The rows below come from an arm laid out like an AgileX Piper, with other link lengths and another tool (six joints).
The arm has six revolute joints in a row. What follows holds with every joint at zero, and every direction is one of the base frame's. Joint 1 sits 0.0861 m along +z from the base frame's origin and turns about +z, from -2.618 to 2.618 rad. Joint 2 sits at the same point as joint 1 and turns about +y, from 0 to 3.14 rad. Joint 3 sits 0.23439 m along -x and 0.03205 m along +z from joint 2 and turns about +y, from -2.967 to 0 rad. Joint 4 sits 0.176 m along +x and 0.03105 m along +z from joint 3 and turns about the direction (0.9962, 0, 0.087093), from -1.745 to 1.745 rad. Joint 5 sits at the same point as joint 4 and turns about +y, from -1.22 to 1.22 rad. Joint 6 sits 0.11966 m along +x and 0.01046 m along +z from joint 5 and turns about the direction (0.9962, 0, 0.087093), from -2.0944 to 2.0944 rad. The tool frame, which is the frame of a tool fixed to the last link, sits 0.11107 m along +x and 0.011 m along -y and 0.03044 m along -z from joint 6; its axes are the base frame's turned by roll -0.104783, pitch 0.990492 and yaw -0.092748 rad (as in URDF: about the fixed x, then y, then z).
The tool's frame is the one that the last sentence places.
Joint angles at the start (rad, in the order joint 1, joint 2, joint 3, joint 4, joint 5, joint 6): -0.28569, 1.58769, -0.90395, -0.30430, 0.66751, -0.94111
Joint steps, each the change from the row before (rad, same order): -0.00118, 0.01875, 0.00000, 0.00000, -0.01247, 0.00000; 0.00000, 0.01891, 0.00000, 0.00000, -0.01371, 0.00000; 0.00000, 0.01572, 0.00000, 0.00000, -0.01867, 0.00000; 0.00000, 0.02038, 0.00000, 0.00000, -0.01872, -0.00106; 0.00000, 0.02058, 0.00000, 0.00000, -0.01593, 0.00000; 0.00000, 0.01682, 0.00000, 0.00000, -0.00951, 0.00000; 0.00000, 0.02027, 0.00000, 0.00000, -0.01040, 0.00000; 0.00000, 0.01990, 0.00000, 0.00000, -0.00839, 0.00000; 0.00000, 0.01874, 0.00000, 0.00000, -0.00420, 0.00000; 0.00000, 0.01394, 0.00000, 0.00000, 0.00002, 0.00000; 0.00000, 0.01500, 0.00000, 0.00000, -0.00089, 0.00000
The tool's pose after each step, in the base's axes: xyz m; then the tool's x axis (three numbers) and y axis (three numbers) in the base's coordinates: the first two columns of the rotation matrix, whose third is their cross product. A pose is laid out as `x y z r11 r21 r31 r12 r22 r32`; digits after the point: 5 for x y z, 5 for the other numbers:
0.22516 -0.15207 0.02209 -0.42052 -0.82163 -0.38481 -0.75350 0.55253 -0.35629
0.22702 -0.15188 0.01781 -0.41968 -0.82151 -0.38600 -0.75708 0.55141 -0.35040
0.23014 -0.15177 0.01456 -0.41485 -0.82236 -0.38939 -0.75851 0.54893 -0.35120
0.23292 -0.15156 0.01004 -0.41106 -0.82313 -0.39176 -0.76207 0.54612 -0.34784
0.23494 -0.15125 0.00527 -0.40970 -0.82293 -0.39362 -0.76559 0.54481 -0.34215
0.23573 -0.15095 0.00117 -0.41063 -0.82227 -0.39403 -0.76911 0.54447 -0.33469
0.23637 -0.15054 -0.00384 -0.41238 -0.82130 -0.39421 -0.77347 0.54427 -0.32482
0.23649 -0.15009 -0.00886 -0.41516 -0.82011 -0.39378 -0.77797 0.54442 -0.31363
0.23569 -0.14961 -0.01374 -0.41987 -0.81853 -0.39208 -0.78273 0.54524 -0.30007
0.23432 -0.14920 -0.01747 -0.42511 -0.81698 -0.38965 -0.78666 0.54640 -0.28741
0.23300 -0.14876 -0.02144 -0.43020 -0.81544 -0.38728 -0.79056 0.54743 -0.27446

